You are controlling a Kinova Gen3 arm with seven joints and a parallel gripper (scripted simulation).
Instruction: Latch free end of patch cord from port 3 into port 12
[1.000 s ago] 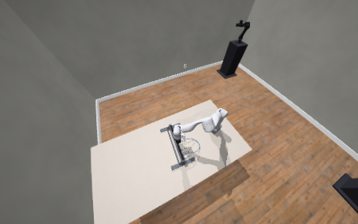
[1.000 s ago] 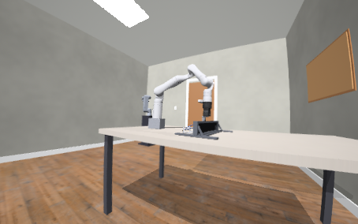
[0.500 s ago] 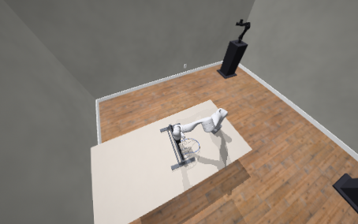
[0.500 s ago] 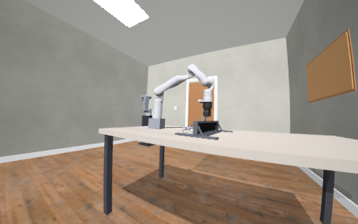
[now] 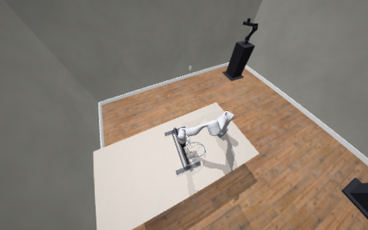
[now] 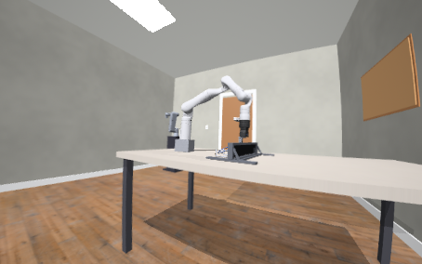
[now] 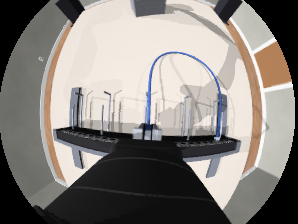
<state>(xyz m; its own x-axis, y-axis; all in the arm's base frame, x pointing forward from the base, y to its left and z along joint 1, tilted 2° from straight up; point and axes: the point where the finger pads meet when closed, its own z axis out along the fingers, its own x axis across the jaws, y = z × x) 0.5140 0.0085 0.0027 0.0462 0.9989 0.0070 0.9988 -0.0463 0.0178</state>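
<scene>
Now: hand 10 mm short of the plug and 10 mm above it.
</scene>
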